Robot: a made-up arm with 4 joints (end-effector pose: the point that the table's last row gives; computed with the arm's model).
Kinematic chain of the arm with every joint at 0, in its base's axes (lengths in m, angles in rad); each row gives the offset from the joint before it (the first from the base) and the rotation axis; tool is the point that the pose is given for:
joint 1: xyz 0 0 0.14 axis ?
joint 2: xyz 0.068 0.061 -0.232 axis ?
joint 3: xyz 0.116 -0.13 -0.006 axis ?
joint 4: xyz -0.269 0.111 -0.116 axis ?
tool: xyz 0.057 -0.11 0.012
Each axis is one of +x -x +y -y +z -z.
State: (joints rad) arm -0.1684 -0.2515 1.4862 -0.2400
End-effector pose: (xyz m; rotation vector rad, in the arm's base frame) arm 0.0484 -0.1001 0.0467 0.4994 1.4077 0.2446
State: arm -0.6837 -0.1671 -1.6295 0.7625
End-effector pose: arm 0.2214 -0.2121 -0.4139 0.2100 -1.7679 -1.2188
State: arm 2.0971 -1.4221 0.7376 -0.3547
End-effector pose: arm 0.0000 -0.0199 -0.1878 0.5686 1.9936 2.3137
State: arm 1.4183 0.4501 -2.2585 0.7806
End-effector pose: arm 0.2074 0.4321 -0.1911 1.9382 -1.2675 0.8417
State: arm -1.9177 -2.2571 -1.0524 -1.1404
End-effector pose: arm 0.1300 -0.2622 0.0143 -0.5174 -2.2435 -1.5916
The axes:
joint 1: +z
joint 2: -x
joint 3: +y
joint 4: -z

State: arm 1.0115 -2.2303 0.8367 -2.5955
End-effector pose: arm 0.0456 -0.1085 -0.0815 -1.7415 1.1347 -0.7602
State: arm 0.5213 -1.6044 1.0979 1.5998
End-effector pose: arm 0.0394 -0.2332 -0.1743 -0.0378 1.5858 0.0387
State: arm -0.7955 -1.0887 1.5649 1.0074
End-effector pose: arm -0.1491 -0.2554 -0.0529 0.6813 1.4434 -0.5634
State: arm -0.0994 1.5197 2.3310 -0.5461
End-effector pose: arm 0.2438 0.2173 0.0007 -0.1160 1.8004 -1.3892
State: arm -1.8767 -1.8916 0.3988 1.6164
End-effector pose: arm 0.1002 0.1864 -0.1739 2.4344 0.0356 -1.7965
